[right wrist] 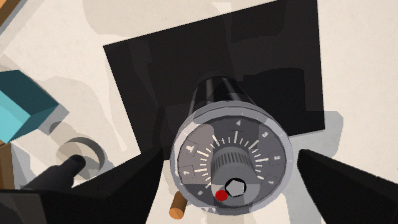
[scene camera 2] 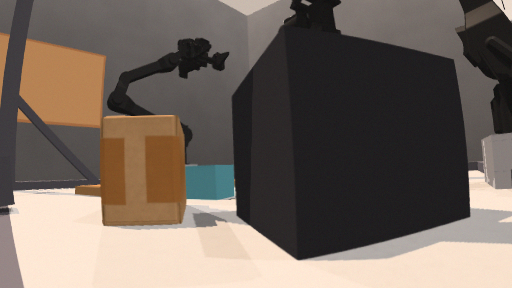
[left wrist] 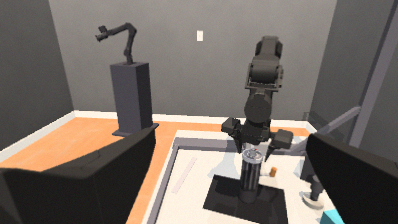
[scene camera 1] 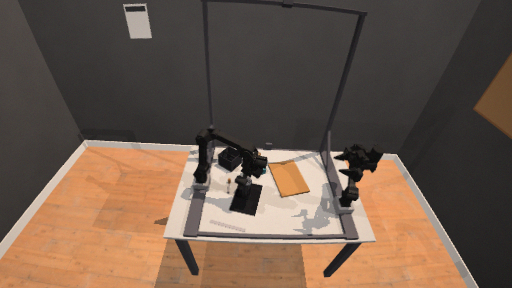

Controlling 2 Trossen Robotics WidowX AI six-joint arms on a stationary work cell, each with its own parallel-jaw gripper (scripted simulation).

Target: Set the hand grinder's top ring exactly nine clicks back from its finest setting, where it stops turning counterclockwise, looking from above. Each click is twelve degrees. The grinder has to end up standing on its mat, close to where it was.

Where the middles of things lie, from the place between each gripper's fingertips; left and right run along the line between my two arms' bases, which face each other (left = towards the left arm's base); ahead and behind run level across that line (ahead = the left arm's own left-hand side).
I see my right gripper 180 mm above the black mat [right wrist: 276, 59] and 10 mm to the right of it. From my right hand the other things lie so: teal block [scene camera 2: 207, 182] 230 mm behind, 160 mm below, 60 mm to the left; orange board [scene camera 1: 289, 181] 250 mm to the left, 220 mm behind, 180 mm below; black box [scene camera 2: 340, 142] 260 mm behind, 170 mm to the right, 140 mm below.
Now: the orange board 430 mm below my left hand [scene camera 2: 220, 49], 250 mm behind it and 210 mm to the right of it. From my left hand the other things lie so: black mat (460 mm to the right, 440 mm below, 30 mm behind); then teal block (420 mm below, 410 mm to the right, 270 mm behind); then black box (640 mm to the right, 390 mm below, 300 mm behind).
